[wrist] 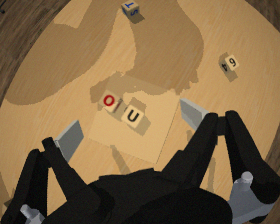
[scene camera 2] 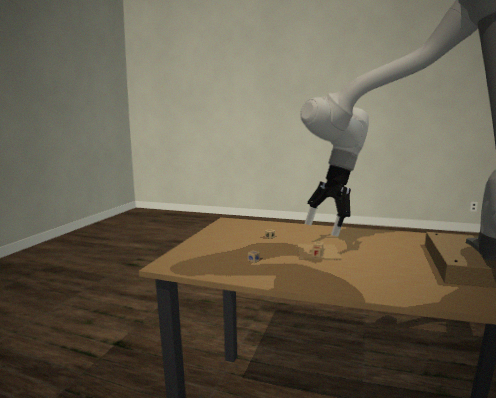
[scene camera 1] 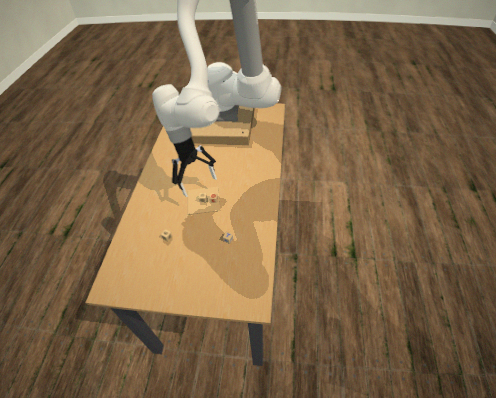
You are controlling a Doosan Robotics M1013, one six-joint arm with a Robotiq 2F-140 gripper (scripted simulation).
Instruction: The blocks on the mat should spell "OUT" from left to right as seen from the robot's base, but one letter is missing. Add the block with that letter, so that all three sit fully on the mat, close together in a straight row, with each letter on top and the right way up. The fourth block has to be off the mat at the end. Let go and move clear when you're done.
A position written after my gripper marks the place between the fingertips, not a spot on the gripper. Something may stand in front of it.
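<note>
I can see my gripper (scene camera 2: 320, 229), and it appears from elsewhere too: the wrist view has the gripper (wrist: 129, 118), and scene camera 1 has my gripper (scene camera 1: 200, 187). There is a tan mat (wrist: 145, 142) as well.
</note>
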